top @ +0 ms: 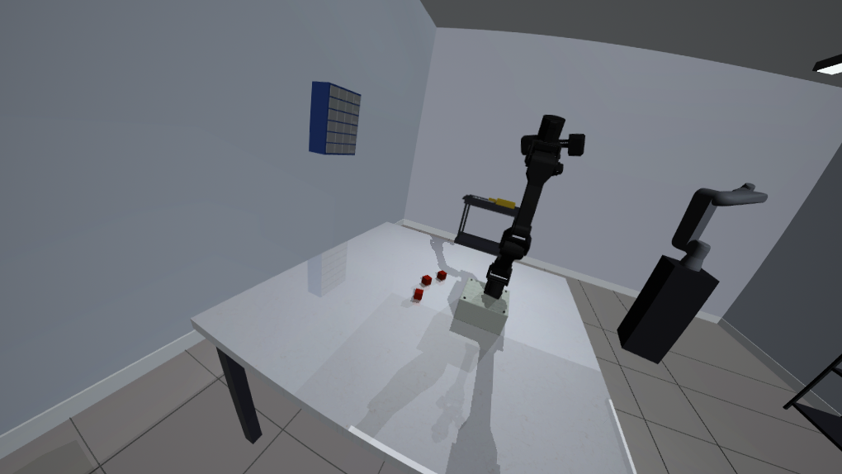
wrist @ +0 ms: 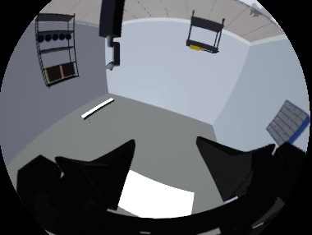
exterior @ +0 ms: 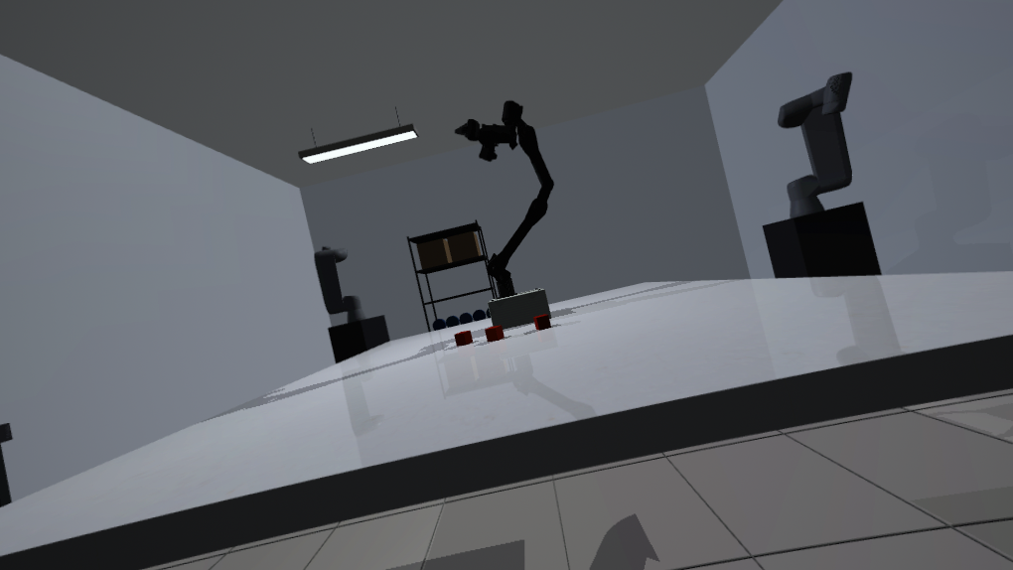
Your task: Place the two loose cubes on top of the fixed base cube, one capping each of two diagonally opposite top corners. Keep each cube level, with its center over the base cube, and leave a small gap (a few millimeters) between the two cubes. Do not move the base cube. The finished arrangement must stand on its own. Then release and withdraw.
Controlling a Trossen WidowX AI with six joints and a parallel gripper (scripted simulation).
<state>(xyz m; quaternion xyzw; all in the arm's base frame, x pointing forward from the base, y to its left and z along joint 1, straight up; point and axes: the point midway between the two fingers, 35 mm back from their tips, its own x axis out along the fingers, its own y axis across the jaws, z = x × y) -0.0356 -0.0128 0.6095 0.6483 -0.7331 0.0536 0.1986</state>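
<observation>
The red cube is 340 mm ahead of my gripper tip, 60 mm to the left of it and 700 mm below it.
</observation>
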